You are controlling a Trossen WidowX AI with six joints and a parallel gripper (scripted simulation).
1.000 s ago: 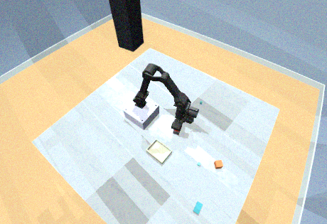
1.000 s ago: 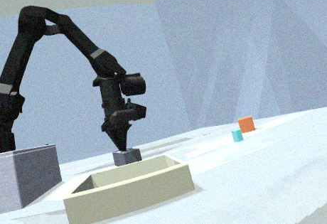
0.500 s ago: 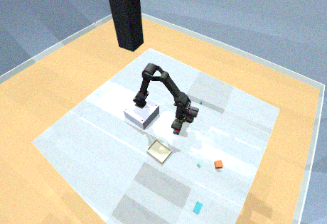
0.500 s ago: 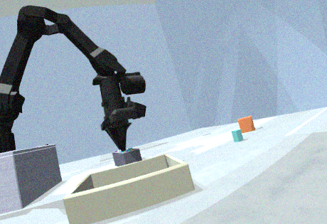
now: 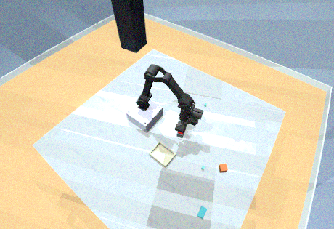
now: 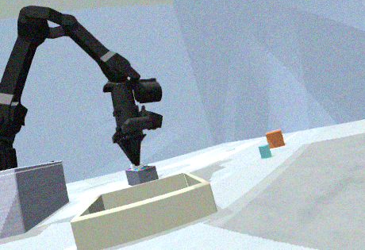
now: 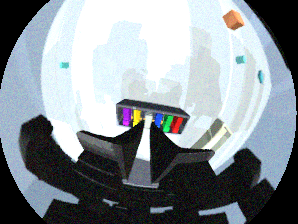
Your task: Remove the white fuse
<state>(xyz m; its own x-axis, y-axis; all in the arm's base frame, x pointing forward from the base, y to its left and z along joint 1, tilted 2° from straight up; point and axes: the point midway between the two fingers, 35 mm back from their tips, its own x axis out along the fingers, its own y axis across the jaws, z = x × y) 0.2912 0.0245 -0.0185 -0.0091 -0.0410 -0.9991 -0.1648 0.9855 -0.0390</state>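
The tray is 230 mm to the right of my gripper tip, 40 mm below it and 20 mm behind it. Also, from my gripper tip: orange cube 330 mm ahead, 130 mm to the right, 30 mm below; then small teal cube 230 mm ahead, 180 mm to the right, 30 mm below; then white fuse 10 mm below.
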